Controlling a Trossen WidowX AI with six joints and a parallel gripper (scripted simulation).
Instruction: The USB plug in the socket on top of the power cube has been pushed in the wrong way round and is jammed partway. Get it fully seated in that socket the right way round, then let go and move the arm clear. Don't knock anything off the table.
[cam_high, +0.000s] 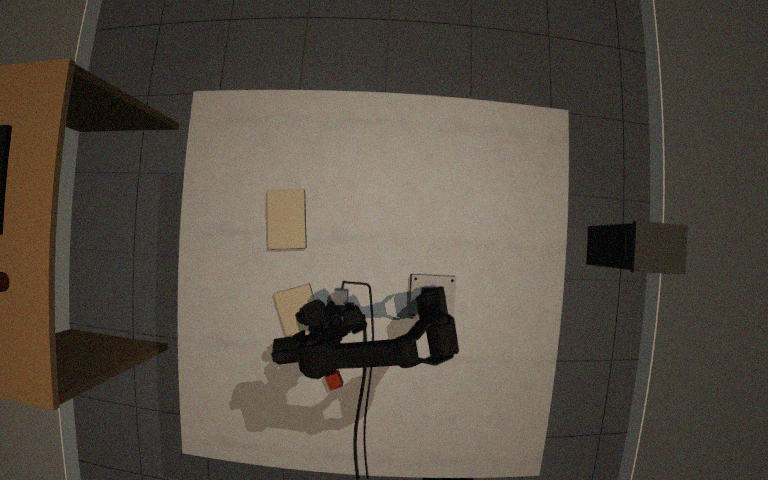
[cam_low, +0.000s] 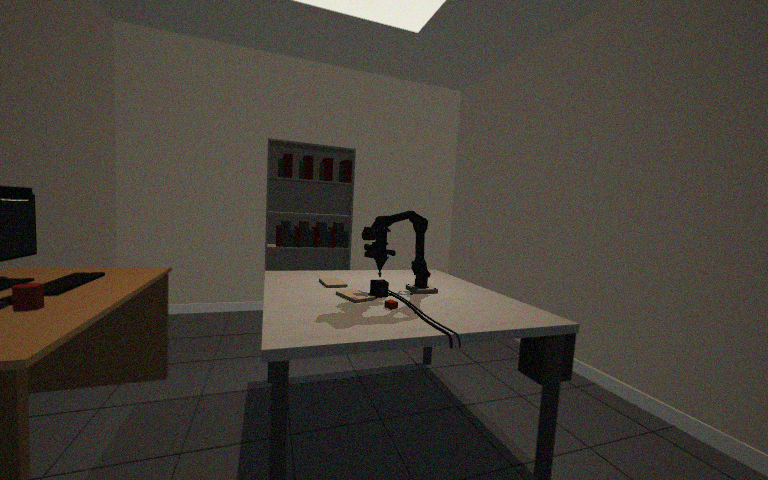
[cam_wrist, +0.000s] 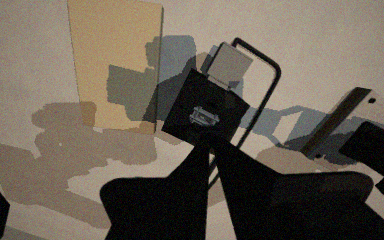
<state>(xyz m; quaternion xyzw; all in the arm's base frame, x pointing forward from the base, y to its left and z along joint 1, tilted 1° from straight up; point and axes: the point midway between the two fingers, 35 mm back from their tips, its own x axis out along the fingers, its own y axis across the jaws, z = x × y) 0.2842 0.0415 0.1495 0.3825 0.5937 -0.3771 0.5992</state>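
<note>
The metal socket lies 1 cm to the left of my gripper tip and 7 cm below it. Round my gripper tip: small red block (3 cm ahead, 22 cm to the left, 12 cm below).
</note>
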